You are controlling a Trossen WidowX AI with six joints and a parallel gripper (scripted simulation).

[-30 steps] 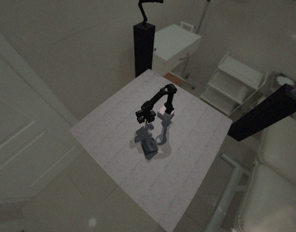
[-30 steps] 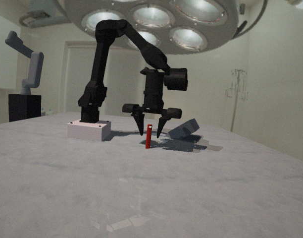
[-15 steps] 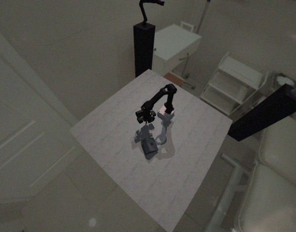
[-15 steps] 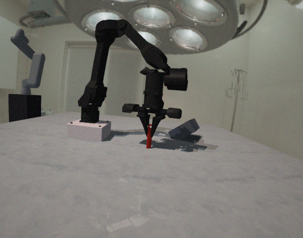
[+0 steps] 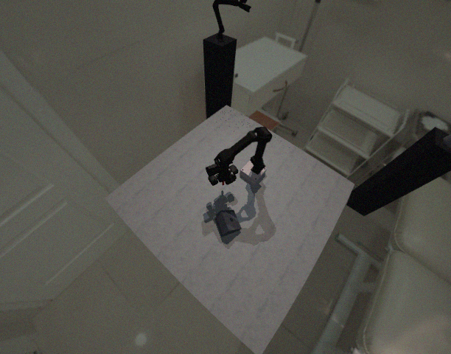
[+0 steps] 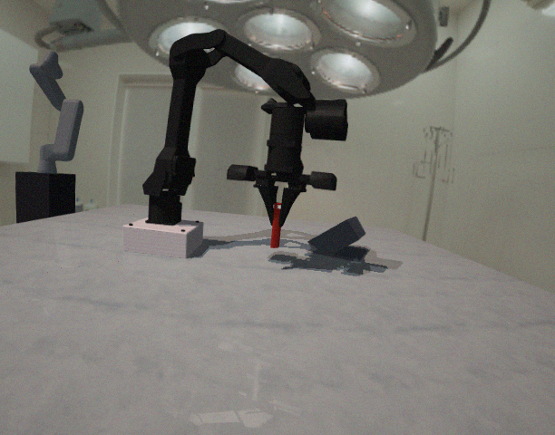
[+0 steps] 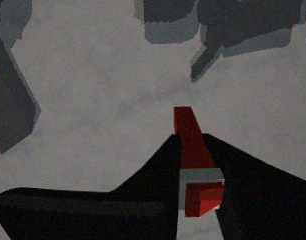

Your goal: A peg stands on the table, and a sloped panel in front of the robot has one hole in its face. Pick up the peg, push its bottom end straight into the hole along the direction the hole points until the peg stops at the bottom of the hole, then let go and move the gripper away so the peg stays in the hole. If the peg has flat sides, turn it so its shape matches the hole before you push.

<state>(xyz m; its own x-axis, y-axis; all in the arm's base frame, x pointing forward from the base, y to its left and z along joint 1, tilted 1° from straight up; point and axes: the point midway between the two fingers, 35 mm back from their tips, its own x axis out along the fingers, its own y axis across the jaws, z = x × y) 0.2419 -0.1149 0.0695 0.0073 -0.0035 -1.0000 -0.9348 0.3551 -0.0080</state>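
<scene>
The sloped dark grey panel lies 18 cm ahead of my gripper tip, 18 cm to the left of it and 5 cm below it. The rest, counted from my gripper tip: red peg 2 cm above.
</scene>
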